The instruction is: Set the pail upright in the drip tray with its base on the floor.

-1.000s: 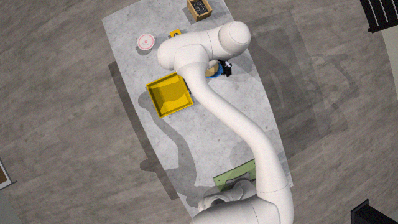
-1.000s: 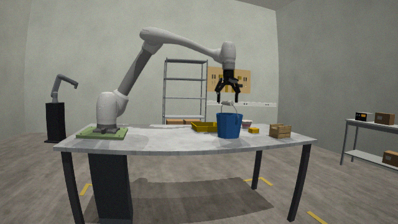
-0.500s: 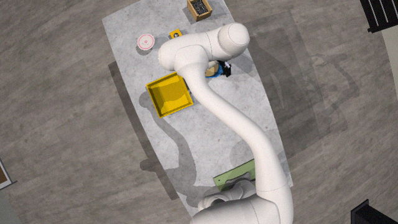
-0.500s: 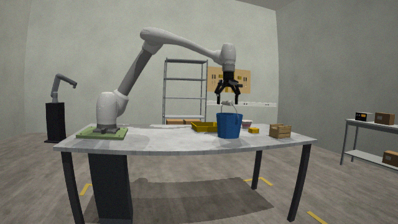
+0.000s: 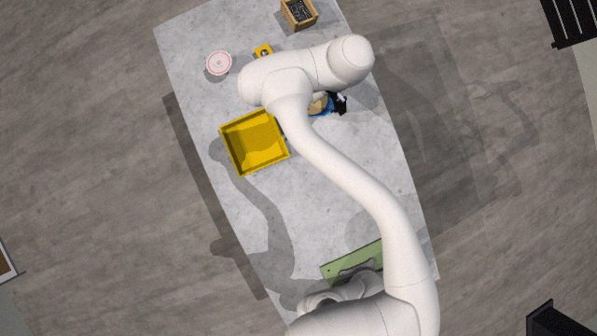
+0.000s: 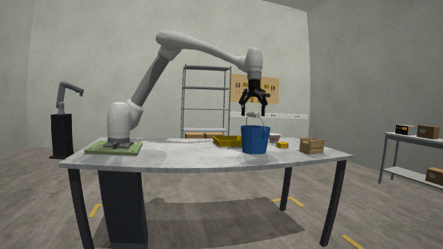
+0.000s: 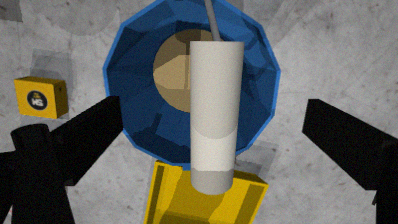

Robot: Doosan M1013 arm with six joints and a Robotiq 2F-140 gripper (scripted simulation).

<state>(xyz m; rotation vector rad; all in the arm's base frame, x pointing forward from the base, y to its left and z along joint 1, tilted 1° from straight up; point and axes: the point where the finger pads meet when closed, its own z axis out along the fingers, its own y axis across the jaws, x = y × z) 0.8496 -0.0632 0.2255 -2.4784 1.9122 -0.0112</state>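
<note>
My hand is 10 mm short of the pail handle and 30 mm above it. The rest, counted from my hand: yellow drip tray: 70 mm behind, 290 mm to the left, 220 mm below; pink-and-white bowl: 300 mm ahead, 320 mm to the left, 190 mm below; blue pail: 10 mm ahead, 100 mm below.
</note>
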